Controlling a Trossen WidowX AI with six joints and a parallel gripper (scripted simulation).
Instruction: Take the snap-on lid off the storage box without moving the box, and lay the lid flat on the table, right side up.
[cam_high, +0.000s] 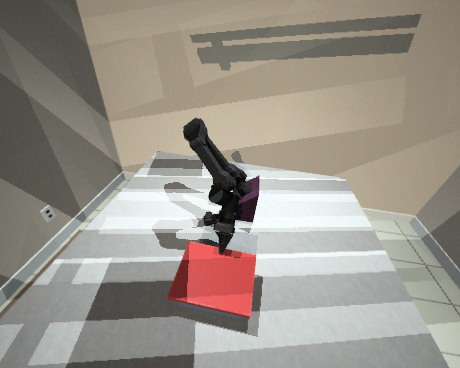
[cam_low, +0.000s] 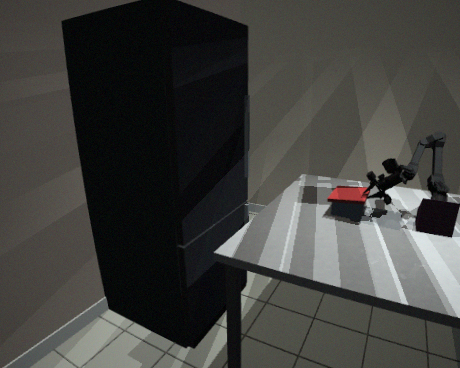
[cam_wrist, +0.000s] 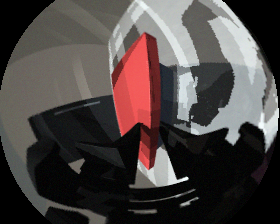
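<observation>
My gripper tip is 8 cm short of the lid. From my gripper tip the other things lie so: storage box (8 cm ahead, 5 cm below).
</observation>
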